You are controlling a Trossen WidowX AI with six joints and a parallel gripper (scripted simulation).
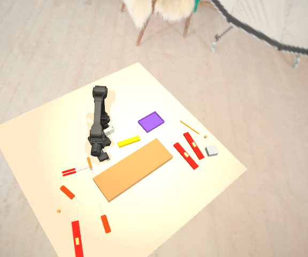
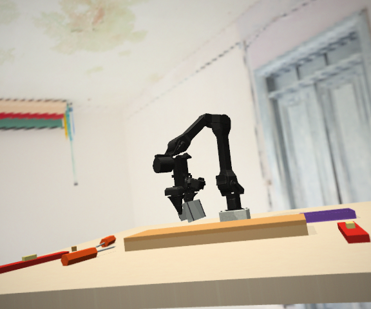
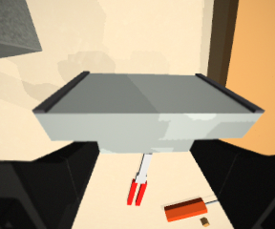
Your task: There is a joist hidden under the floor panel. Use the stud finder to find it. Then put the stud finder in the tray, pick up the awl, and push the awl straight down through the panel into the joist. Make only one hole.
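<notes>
The stud finder lies 20 mm ahead of my gripper tip. From my gripper tip the other things lie so: square indicator: 30 mm ahead, 10 mm to the right, 10 mm below; then awl: 80 mm to the right, 70 mm below, 20 mm ahead; then red-handled tool: 160 mm to the right, 70 mm below, 20 mm behind.
</notes>
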